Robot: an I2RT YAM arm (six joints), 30 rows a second.
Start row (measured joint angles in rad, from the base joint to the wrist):
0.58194 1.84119 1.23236 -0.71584 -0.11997 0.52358
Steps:
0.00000 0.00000 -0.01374 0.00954 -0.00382 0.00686
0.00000 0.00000 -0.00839 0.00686 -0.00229 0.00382
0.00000 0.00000 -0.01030 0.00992 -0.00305 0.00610
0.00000 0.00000 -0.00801 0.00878 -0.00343 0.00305
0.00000 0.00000 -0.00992 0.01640 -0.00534 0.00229
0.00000 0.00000 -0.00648 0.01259 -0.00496 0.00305
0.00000 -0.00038 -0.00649 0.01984 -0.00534 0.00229
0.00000 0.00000 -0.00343 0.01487 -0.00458 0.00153
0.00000 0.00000 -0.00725 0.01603 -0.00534 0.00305
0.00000 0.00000 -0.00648 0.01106 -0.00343 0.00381
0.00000 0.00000 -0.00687 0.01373 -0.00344 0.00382
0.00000 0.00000 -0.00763 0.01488 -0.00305 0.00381
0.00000 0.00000 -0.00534 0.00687 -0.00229 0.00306
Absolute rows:
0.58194 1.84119 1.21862 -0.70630 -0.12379 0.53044
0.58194 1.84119 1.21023 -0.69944 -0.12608 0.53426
0.58194 1.84119 1.19993 -0.68952 -0.12913 0.54036
0.58194 1.84119 1.19192 -0.68074 -0.13256 0.54341
0.58194 1.84119 1.18200 -0.66434 -0.13790 0.54570
0.58194 1.84119 1.17552 -0.65175 -0.14286 0.54875
0.58194 1.84081 1.16903 -0.63191 -0.14820 0.55104
0.58194 1.84081 1.16560 -0.61704 -0.15278 0.55257
0.58194 1.84081 1.15835 -0.60101 -0.15812 0.55562
0.58194 1.84081 1.15187 -0.58995 -0.16155 0.55943
0.58194 1.84081 1.14500 -0.57622 -0.16499 0.56325
0.58194 1.84081 1.13737 -0.56134 -0.16804 0.56706
0.58194 1.84081 1.13203 -0.55447 -0.17033 0.57012

